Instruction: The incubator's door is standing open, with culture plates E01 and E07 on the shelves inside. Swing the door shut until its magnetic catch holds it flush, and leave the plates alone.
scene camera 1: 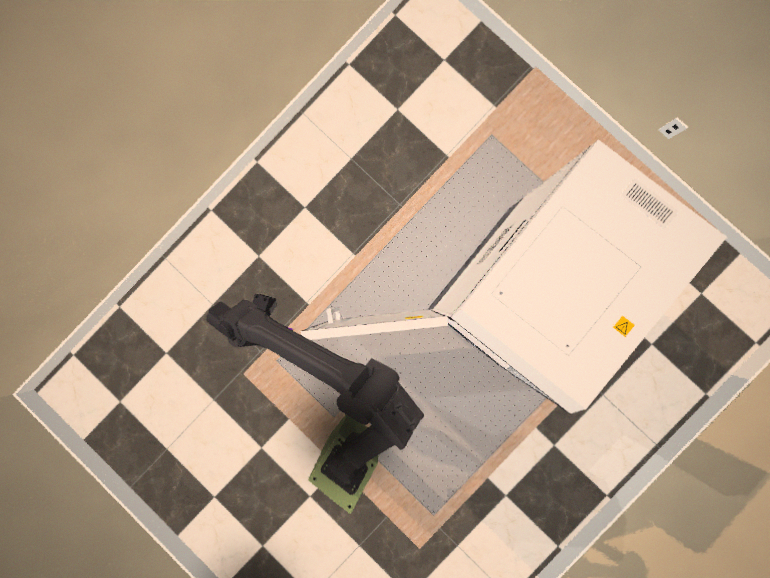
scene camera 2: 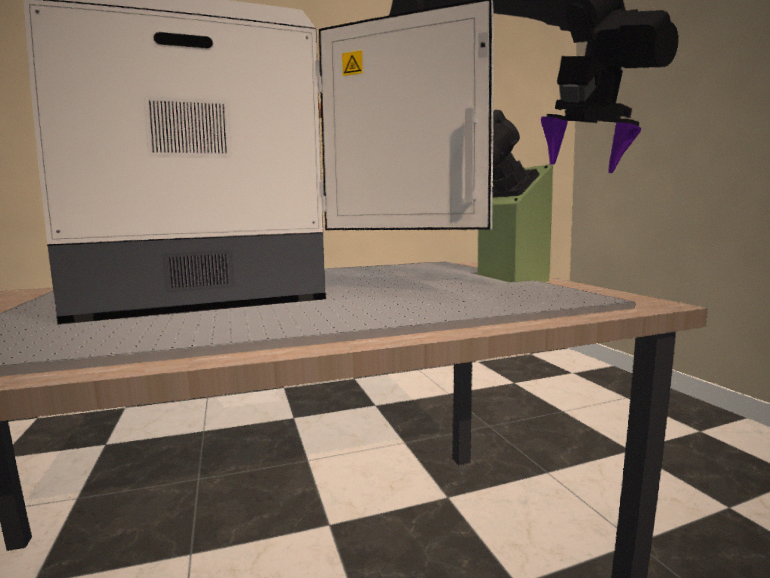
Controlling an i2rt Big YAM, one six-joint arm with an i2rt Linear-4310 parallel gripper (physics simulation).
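Seen in the pictures: gripper, fingertip midpoint: [scene camera 2: 580, 168]; arm's base, origin of the base link: [scene camera 1: 343, 469] [scene camera 2: 514, 185].
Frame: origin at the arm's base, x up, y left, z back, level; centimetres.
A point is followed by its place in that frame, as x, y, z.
Observation:
The incubator [scene camera 1: 559, 279] @[31.6, -7.3, -73.0] [scene camera 2: 273, 174] @[1.2, 5.0, -63.1] has its door [scene camera 1: 373, 325] @[28.2, 17.9, -42.7] [scene camera 2: 398, 136] @[7.1, 17.8, -43.3] standing wide open, swung out from the hinge side. The door's bar handle [scene camera 1: 336, 316] @[-3.1, 28.8, -34.8] [scene camera 2: 470, 155] @[2.6, 30.7, -37.1] is on its outer face near the free edge. My gripper [scene camera 2: 582, 166] @[0.3, 39.1, -21.2] is open and empty, fingers pointing down, beyond the door's free edge and apart from it in the scene camera 2 view. Its tips are level with the lower half of the door. In the scene camera 1 view the arm mostly hides the fingers; a speck of purple shows beside the free edge. Plates E01 and E07 are hidden inside the incubator.
My dark arm [scene camera 1: 304, 357] @[34.9, 25.2, -30.2] reaches past the door's free edge from its green pedestal [scene camera 1: 351, 501] @[3.5, -6.4, 4.2] [scene camera 2: 514, 239] @[-13.3, 6.6, -5.6]. The incubator stands on a grey perforated board [scene camera 1: 429, 230] @[-23.3, 21.8, -77.4] [scene camera 2: 398, 320] @[-23.4, 29.4, -50.1] on a wooden table [scene camera 1: 534, 105] @[-24.7, 17.6, -137.5] [scene camera 2: 373, 358] @[-25.9, 38.0, -58.5]. A wall outlet [scene camera 1: 672, 128] is at upper right.

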